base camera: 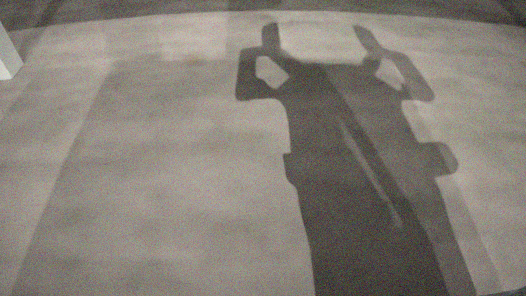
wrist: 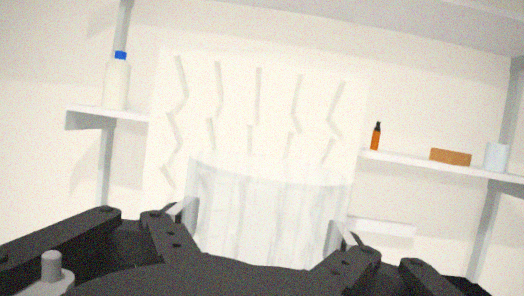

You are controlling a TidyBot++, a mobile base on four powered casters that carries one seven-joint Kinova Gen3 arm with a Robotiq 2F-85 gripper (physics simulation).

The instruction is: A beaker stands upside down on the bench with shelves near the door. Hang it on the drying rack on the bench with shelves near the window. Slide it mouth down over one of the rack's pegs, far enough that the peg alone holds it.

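Places are measured from the arm's base along level axes (x ahead, y left, z up), in metres.
Pixels of known places: gripper, fingertip midpoint: (wrist: 261, 226).
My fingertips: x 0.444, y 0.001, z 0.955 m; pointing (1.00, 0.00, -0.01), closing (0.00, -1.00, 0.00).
Ahead of a thing's pixels: the offset from my fingertips to its top centre. "spot": to the spot under its first point. Level surfaces: height alone.
The clear beaker {0.000 m left, 0.026 m back, 0.038 m up} (wrist: 270, 215) is between my gripper's fingers in the wrist view, its round far end toward the rack. My gripper (wrist: 261, 226) is shut on the beaker, one pad on each side. The white drying rack (wrist: 238, 90) stands upright behind the beaker, with rows of pale pegs slanting up. The upper pegs show above the beaker's far rim. Lower pegs are hidden or blurred behind its wall. The beaker overlaps the lower middle and right of the rack in this view; the gap between them is hard to tell. No peg plainly shows inside the beaker.
A left shelf (wrist: 90, 111) holds a white bottle {spot: 0.495 m left, 0.697 m ahead, 0.092 m up} (wrist: 116, 85) with a blue cap. A right shelf {0.017 m up} (wrist: 415, 160) holds an orange bottle {spot: 0.311 m right, 0.792 m ahead, 0.054 m up} (wrist: 375, 139), a brown box {spot: 0.518 m right, 0.705 m ahead, 0.043 m up} (wrist: 450, 156) and a pale blue container {spot: 0.727 m right, 0.780 m ahead, 0.065 m up} (wrist: 496, 157). In the base view, arm and gripper shadows lie on the floor {1.351 m down} (base camera: 175, 175).
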